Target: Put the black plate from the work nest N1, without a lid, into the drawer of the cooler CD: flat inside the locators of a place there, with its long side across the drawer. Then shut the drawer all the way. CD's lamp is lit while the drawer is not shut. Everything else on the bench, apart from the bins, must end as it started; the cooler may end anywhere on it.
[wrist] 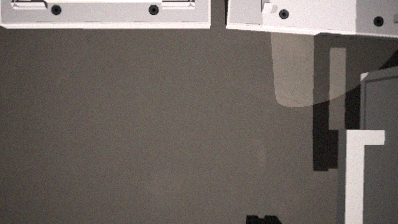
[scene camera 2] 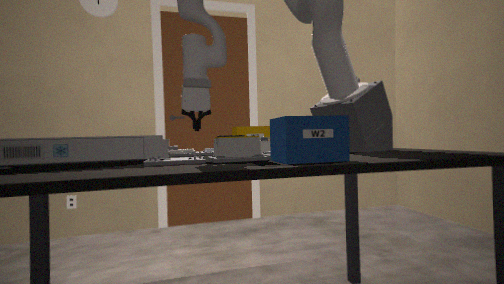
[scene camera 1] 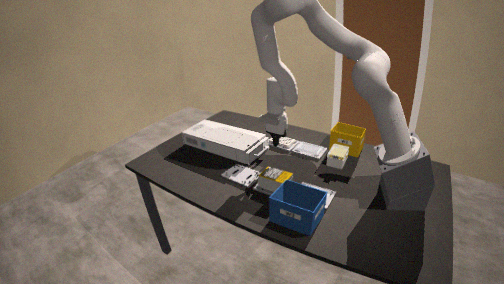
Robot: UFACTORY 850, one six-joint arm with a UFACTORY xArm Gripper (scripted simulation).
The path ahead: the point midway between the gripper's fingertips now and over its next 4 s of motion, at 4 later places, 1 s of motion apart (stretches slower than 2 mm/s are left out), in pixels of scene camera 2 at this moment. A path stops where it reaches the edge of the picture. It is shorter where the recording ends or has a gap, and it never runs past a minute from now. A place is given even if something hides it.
The gripper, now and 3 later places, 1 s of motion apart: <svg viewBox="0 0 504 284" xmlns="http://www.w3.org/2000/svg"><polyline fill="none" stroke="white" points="196,131 196,119 218,102 236,89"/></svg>
